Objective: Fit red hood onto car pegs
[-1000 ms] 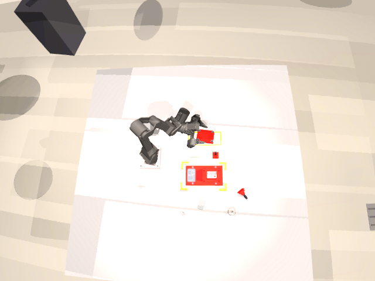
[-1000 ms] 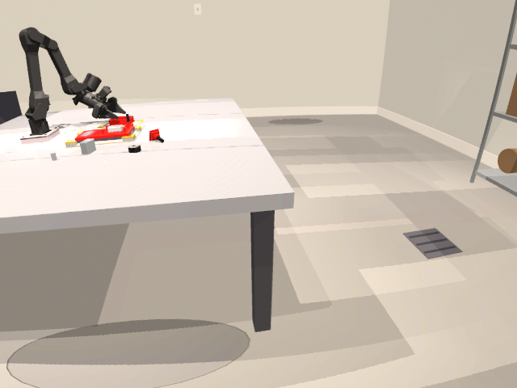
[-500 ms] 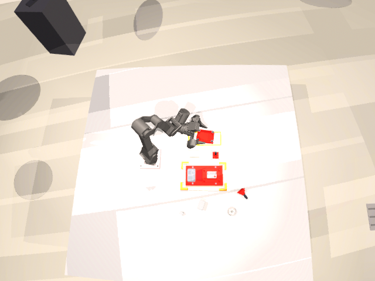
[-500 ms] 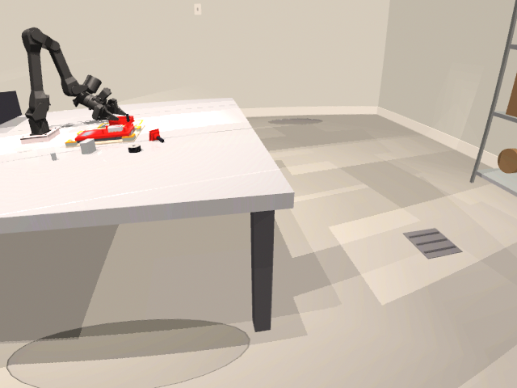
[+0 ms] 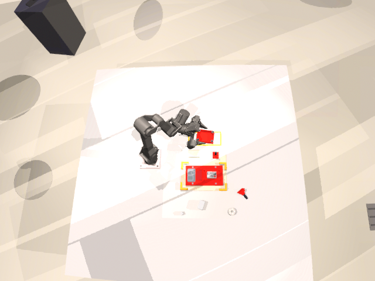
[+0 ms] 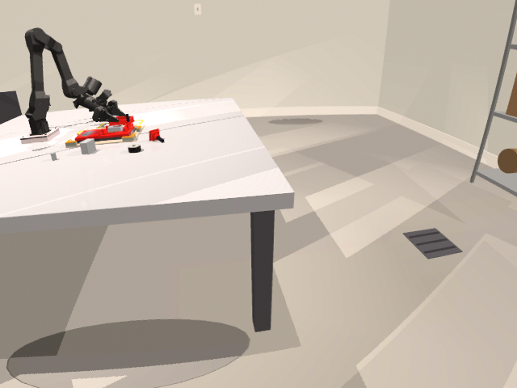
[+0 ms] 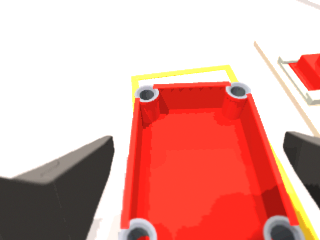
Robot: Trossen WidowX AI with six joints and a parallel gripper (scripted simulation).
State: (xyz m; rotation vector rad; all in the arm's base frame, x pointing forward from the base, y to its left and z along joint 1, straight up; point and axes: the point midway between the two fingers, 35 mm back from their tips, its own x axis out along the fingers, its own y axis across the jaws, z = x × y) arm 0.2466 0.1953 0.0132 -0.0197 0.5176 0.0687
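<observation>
Now: gripper tip 1 cm past the red hood and 1 cm above it. Also, from my gripper tip: grey engine block: 21 cm to the right, 7 cm ahead.
</observation>
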